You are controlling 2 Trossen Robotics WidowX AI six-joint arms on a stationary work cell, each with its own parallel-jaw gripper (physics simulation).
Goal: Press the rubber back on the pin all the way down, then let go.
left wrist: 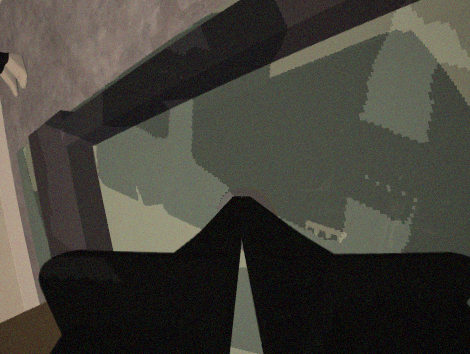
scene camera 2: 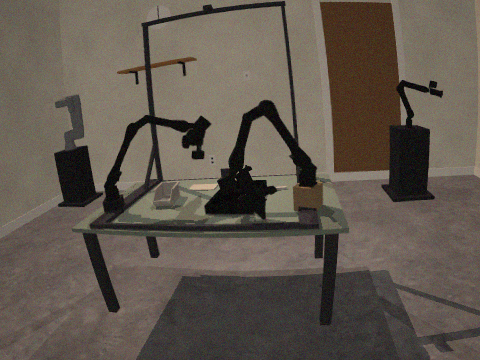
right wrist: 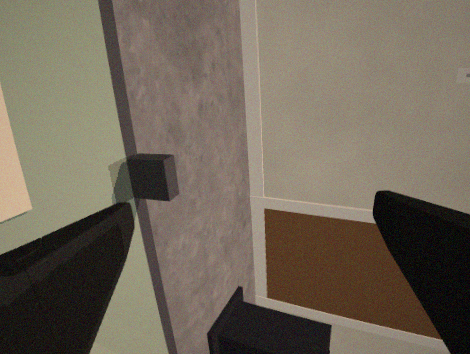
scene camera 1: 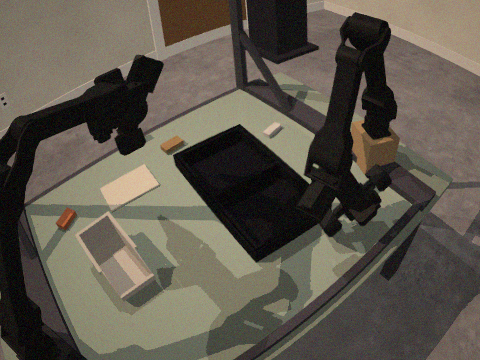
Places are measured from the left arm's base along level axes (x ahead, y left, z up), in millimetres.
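Pixels of known places: left gripper, fingertip midpoint: (left wrist: 241,205) (scene camera 2: 264,219); right gripper, fingertip midpoint: (scene camera 2: 202,145) (right wrist: 254,208); left arm's base, link origin: (scene camera 2: 308,184) (scene camera 1: 376,130); right arm's base, link origin: (scene camera 2: 112,198) (scene camera 1: 43,352).
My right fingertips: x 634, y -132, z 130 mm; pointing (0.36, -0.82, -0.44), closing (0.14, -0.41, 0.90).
Observation:
For each thing: its middle in the pictures, then the offset to it from my right fingertips.
- round disc, body centre: (left wrist: 242,222) dz -228, dx -517, dy +310 mm
- black divided tray, body centre: (scene camera 1: 246,183) (scene camera 2: 238,195) dz -214, dx -279, dy +123 mm
- open pale box, body centre: (scene camera 1: 115,258) (scene camera 2: 166,194) dz -196, dx +60, dy +264 mm
- cream panel, body centre: (scene camera 1: 128,187) (scene camera 2: 203,187) dz -230, dx +18, dy +16 mm
- orange-red block, body centre: (scene camera 1: 66,218) dz -225, dx +213, dy +80 mm
- tan block, body centre: (scene camera 1: 172,144) dz -225, dx -124, dy -106 mm
- white block, body centre: (scene camera 1: 272,129) dz -227, dx -410, dy -71 mm
- wooden box, body centre: (scene camera 1: 373,145) (scene camera 2: 308,196) dz -181, dx -635, dy +131 mm
The round disc (left wrist: 271,204) under the pin shows as a thin brownish rim behind the fingertips in the left wrist view. The pin and its rubber back are hidden there by the fingertips, and in both scene views they do not show. My left gripper (left wrist: 241,205) (scene camera 2: 264,216) (scene camera 1: 366,218) is shut with nothing seen between its fingers. It points down low over the disc, its tips overlapping the disc's middle; contact cannot be made out. My right gripper (right wrist: 254,208) (scene camera 1: 117,140) is open and empty, high above the far left of the table.
A black divided tray (scene camera 1: 215,206) stands close beside the left gripper. An open pale box (scene camera 1: 89,252), a cream panel (scene camera 1: 130,186), an orange-red block (scene camera 1: 66,219), a tan block (scene camera 1: 172,144) and a white block (scene camera 1: 272,130) lie on the table. A wooden box (scene camera 1: 378,153) (scene camera 2: 307,197) stands at the left arm's base.

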